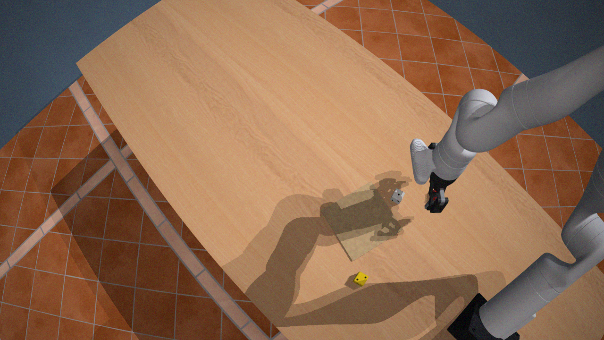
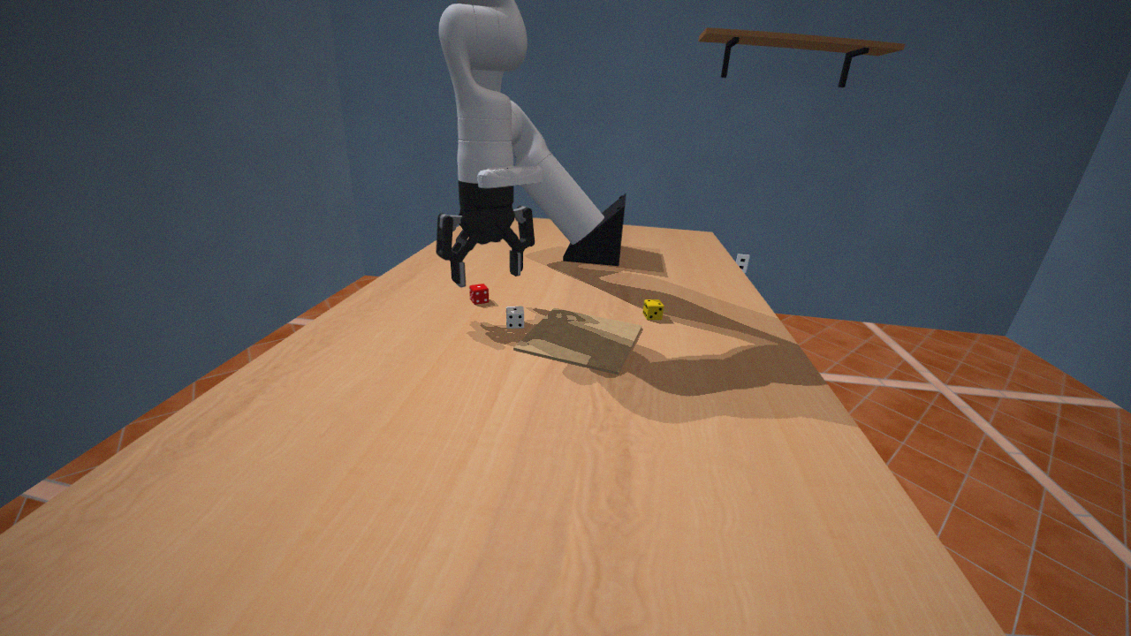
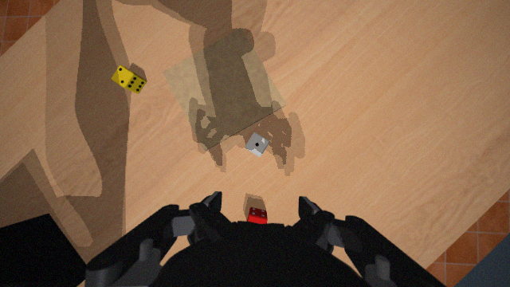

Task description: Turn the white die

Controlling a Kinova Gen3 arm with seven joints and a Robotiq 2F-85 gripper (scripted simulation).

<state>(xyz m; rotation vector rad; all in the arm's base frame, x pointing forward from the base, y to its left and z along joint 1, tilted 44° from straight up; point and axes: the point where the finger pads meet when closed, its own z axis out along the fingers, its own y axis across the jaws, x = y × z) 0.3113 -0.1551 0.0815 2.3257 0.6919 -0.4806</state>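
Right now my hand is 40 mm above the red die, 30 mm past it and 20 mm to the left of it. Also, from my hand: white die (50 mm ahead, 40 mm to the left, 40 mm below); then tan mat (140 mm to the left, 80 mm ahead, 50 mm below); then yellow die (250 mm to the left, 40 mm below).
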